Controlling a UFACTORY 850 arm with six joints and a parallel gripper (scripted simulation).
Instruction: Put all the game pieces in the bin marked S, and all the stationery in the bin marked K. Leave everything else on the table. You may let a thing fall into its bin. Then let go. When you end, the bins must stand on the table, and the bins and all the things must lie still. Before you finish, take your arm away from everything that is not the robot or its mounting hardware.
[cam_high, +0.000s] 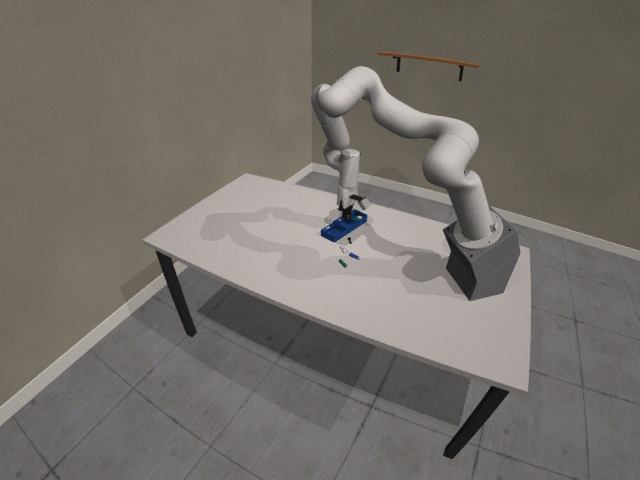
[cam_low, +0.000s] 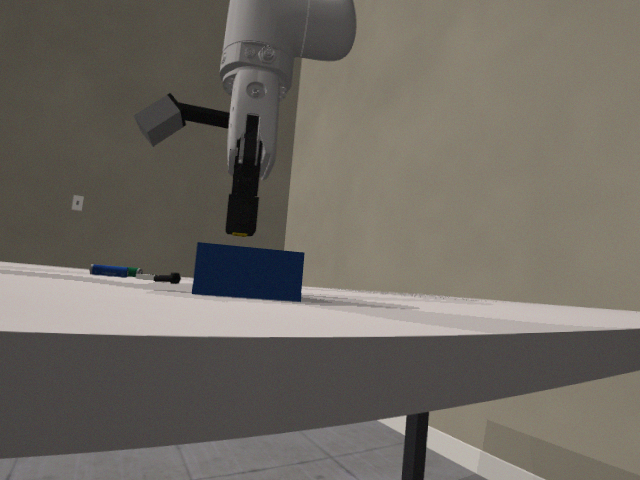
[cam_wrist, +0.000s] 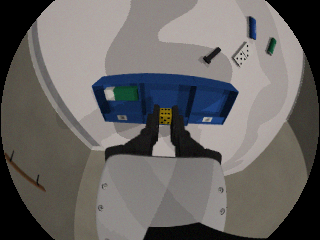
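The yellow die is 1 cm below my hand. Round my hand: green block 9 cm to the right, 7 cm below; then black bolt 8 cm behind, 7 cm to the left, 8 cm below; then blue bin 1 cm ahead, 6 cm below.
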